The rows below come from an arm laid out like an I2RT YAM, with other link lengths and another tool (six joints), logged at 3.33 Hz.
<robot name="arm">
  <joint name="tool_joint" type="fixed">
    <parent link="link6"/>
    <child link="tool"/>
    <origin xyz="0.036 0.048 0.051" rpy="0 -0.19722 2.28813"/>
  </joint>
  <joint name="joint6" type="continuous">
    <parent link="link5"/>
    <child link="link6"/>
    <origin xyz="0.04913 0 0.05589" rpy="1.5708 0 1.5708"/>
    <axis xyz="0 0 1"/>
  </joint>
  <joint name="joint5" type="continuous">
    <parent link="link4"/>
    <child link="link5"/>
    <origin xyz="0.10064 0.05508 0.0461" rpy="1.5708 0 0"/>
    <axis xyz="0 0 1"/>
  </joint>
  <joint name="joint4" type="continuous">
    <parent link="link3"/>
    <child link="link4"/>
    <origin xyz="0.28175 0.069 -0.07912"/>
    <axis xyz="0 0 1"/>
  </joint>
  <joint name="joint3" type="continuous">
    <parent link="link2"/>
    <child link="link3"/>
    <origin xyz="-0.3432 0 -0.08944" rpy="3.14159 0 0"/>
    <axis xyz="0 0 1"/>
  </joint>
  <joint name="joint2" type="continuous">
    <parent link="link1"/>
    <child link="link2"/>
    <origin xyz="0.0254 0.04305 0.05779" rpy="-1.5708 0 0"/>
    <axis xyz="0 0 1"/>
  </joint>
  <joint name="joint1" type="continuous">
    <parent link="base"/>
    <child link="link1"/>
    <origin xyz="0 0 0.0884"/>
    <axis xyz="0 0 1"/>
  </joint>
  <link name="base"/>
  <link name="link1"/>
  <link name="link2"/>
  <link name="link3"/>
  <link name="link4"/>
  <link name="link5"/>
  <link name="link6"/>
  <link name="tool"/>
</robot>
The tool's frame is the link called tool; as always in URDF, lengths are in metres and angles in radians. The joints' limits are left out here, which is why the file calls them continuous.
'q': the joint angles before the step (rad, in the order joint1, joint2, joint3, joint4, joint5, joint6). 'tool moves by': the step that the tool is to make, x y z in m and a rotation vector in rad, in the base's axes. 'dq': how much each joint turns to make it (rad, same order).
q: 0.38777, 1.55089, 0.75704, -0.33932, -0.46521, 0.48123
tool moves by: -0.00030, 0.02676, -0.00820, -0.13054, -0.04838, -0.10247
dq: 0.12437, 0.02443, -0.00001, 0.06372, 0.22508, 0.15108
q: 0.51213, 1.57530, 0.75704, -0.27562, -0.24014, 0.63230
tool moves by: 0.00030, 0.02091, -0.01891, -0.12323, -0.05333, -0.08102
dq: 0.10034, 0.06638, 0.00001, 0.05989, 0.20104, 0.10148
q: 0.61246, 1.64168, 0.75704, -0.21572, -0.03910, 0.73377
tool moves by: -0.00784, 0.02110, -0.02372, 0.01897, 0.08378, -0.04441
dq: 0.04119, 0.09385, 0.00801, 0.03472, -0.02175, 0.10528
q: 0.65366, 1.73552, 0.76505, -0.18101, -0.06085, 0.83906
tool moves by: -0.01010, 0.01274, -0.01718, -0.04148, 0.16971, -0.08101
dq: 0.01869, 0.11366, 0.07285, -0.10949, -0.03394, 0.11825
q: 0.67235, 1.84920, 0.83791, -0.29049, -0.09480, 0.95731
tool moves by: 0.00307, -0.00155, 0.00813, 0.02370, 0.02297, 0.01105
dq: -0.01793, -0.00917, 0.02097, -0.03587, -0.03929, -0.01945
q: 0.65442, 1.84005, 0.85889, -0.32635, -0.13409, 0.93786
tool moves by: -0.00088, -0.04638, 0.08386, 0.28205, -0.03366, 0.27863
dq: -0.16020, -0.25406, 0.02517, -0.20674, -0.34256, -0.36849
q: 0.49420, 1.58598, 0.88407, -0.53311, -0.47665, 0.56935
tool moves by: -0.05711, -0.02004, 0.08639, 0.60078, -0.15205, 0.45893
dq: -0.10683, -0.28647, -0.00111, -0.27166, -0.65653, -0.52151
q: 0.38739, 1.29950, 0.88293, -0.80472, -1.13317, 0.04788
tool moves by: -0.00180, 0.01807, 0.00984, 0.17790, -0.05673, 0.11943
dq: 0.03243, 0.00342, -0.00002, 0.04463, -0.16327, -0.08623
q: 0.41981, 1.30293, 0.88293, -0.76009, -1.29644, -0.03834
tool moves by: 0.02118, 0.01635, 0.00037, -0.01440, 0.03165, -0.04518
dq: 0.01946, 0.03700, -0.00003, 0.19649, 0.02937, 0.20258
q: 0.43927, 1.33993, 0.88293, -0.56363, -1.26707, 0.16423
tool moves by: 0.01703, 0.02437, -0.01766, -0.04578, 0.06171, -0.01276
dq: 0.05037, 0.09614, -0.00001, 0.15492, 0.04578, 0.14193
